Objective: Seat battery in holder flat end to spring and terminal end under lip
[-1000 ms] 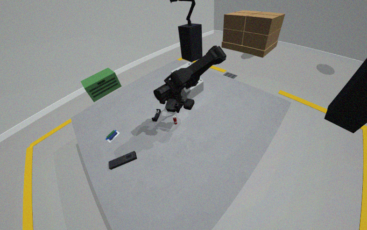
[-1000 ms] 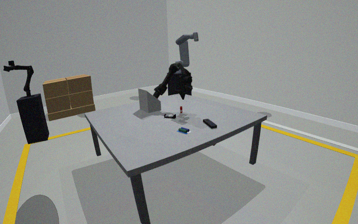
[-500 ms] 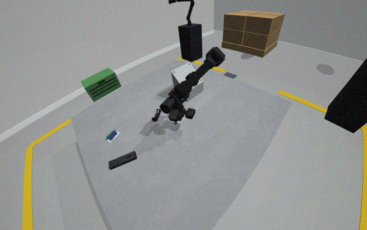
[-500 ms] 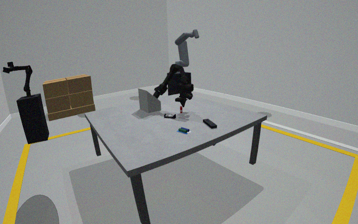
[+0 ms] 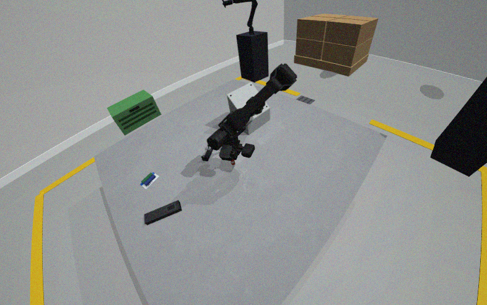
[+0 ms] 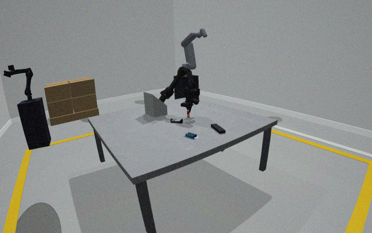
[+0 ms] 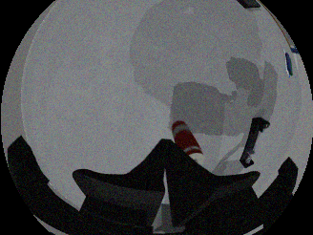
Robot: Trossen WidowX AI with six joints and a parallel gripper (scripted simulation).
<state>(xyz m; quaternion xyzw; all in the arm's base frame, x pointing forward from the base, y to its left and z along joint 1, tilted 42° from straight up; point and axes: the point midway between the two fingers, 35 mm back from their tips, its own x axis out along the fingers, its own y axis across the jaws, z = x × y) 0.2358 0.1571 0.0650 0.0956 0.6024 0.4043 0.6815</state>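
Right now the battery is 2 cm to the right of my gripper tip, 1 cm below it and 1 cm ahead of it. The rest, counted from my gripper tip: flat black bar 40 cm ahead, 2 cm below, 1 cm to the right; then white card 39 cm ahead, 24 cm to the right, 3 cm below.
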